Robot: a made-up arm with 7 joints. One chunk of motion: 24 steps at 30 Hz.
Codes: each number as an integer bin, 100 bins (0 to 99) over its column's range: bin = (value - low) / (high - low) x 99, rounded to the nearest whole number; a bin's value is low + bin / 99 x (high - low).
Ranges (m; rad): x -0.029..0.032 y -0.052..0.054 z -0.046..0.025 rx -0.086..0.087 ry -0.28..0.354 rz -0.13..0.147
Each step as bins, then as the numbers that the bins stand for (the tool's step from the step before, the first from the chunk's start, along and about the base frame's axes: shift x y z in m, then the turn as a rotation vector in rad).
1 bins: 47 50 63 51 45 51
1 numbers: -0.00004 0.00154 -0.00082 0.00312 0.00818 0.01270
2 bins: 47 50 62 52 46 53
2 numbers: -0.00004 0.00154 -0.00154 0.00487 0.01459 0.01829
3 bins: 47 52 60 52 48 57
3 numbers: -0.00004 0.00368 -0.00297 0.00487 0.02739 0.02948
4 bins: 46 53 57 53 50 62
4 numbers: -0.00066 0.00475 -0.00512 0.00662 0.04020 0.04347
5 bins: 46 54 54 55 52 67
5 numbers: -0.00066 0.00582 -0.00727 0.01011 0.05301 0.05746
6 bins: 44 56 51 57 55 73
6 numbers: -0.00189 0.00796 -0.00942 0.01361 0.07222 0.07425
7 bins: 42 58 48 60 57 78
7 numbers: -0.00312 0.01010 -0.01158 0.01885 0.08503 0.08824
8 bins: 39 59 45 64 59 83
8 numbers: -0.00497 0.01117 -0.01373 0.02584 0.09784 0.10223
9 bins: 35 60 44 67 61 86
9 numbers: -0.00743 0.01224 -0.01444 0.03108 0.11065 0.11063
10 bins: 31 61 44 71 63 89
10 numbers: -0.00990 0.01331 -0.01444 0.03807 0.12345 0.11902
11 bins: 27 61 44 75 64 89
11 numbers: -0.01236 0.01331 -0.01444 0.04506 0.12986 0.11902
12 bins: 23 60 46 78 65 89
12 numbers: -0.01483 0.01224 -0.01301 0.05030 0.13626 0.11902
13 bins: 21 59 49 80 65 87
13 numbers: -0.01606 0.01117 -0.01086 0.05380 0.13626 0.11342
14 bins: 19 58 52 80 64 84
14 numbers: -0.01729 0.01010 -0.00871 0.05380 0.12986 0.10503
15 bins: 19 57 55 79 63 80
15 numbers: -0.01729 0.00903 -0.00656 0.05205 0.12345 0.09384
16 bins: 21 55 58 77 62 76
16 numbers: -0.01606 0.00689 -0.00440 0.04856 0.11705 0.08265
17 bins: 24 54 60 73 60 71
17 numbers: -0.01421 0.00582 -0.00297 0.04157 0.10424 0.06866
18 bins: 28 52 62 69 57 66
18 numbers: -0.01175 0.00368 -0.00154 0.03458 0.08503 0.05467
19 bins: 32 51 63 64 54 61
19 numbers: -0.00928 0.00261 -0.00082 0.02584 0.06582 0.04068
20 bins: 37 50 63 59 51 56
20 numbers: -0.00620 0.00154 -0.00082 0.01710 0.04661 0.02669
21 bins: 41 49 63 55 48 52
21 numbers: -0.00374 0.00046 -0.00082 0.01011 0.02739 0.01549
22 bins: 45 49 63 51 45 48
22 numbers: -0.00127 0.00046 -0.00082 0.00312 0.00818 0.00430
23 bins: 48 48 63 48 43 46
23 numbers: 0.00058 -0.00061 -0.00082 -0.00212 -0.00463 -0.00129
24 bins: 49 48 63 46 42 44
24 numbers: 0.00119 -0.00061 -0.00082 -0.00562 -0.01103 -0.00689
